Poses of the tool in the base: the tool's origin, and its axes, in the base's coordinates. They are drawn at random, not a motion.
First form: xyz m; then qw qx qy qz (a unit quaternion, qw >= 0).
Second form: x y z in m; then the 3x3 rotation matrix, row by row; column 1 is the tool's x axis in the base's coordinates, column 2 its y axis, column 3 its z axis. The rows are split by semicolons. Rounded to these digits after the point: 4 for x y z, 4 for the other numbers.
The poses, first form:
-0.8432, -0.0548, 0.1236, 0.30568, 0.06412, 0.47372, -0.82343
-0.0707, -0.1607, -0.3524, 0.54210, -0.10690, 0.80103, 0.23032
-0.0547, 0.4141, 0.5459, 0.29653, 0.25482, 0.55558, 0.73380
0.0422, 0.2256, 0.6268, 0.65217, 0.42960, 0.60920, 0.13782
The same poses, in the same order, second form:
-0.8432, -0.0548, 0.1236; -0.8049, 0.5642, 0.1840; -0.4427, -0.3643, -0.8194; -0.3952, -0.7410, 0.5430
-0.0707, -0.1607, -0.3524; -0.3894, -0.4210, 0.8192; 0.0785, 0.8710, 0.4849; -0.9177, 0.2531, -0.3062
-0.0547, 0.4141, 0.5459; -0.6943, -0.1520, 0.7035; 0.7183, -0.2068, 0.6642; 0.0445, 0.9665, 0.2528
0.0422, 0.2256, 0.6268; 0.2198, 0.3437, 0.9130; 0.7032, 0.5929, -0.3924; -0.6762, 0.7283, -0.1114

